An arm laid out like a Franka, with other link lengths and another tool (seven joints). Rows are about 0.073 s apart.
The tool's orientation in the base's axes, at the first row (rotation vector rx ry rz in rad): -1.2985 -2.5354 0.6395
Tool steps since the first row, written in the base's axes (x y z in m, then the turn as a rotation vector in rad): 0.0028 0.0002 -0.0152 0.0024 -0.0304 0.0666; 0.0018 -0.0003 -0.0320 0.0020 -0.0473 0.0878; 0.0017 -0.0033 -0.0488 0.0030 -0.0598 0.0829; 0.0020 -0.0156 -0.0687 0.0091 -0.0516 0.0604; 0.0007 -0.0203 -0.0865 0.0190 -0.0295 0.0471; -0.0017 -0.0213 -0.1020 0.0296 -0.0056 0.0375
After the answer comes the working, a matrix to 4 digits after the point.
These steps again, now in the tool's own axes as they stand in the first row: -0.0015 0.0093 0.0123 -0.0261 -0.0455 -0.0511; -0.0013 0.0163 0.0276 -0.0396 -0.0645 -0.0649; -0.0036 0.0226 0.0432 -0.0504 -0.0679 -0.0575; -0.0137 0.0260 0.0641 -0.0473 -0.0487 -0.0423; -0.0168 0.0310 0.0815 -0.0351 -0.0239 -0.0406; -0.0162 0.0362 0.0964 -0.0219 0.0005 -0.0428
The tool's axes in the first row as the columns of a matrix, in the base's axes (rounded; the answer above uses it unrounded):
-0.5846 0.7148 -0.3838
0.8113 0.5144 -0.2778
-0.0011 -0.4738 -0.8806

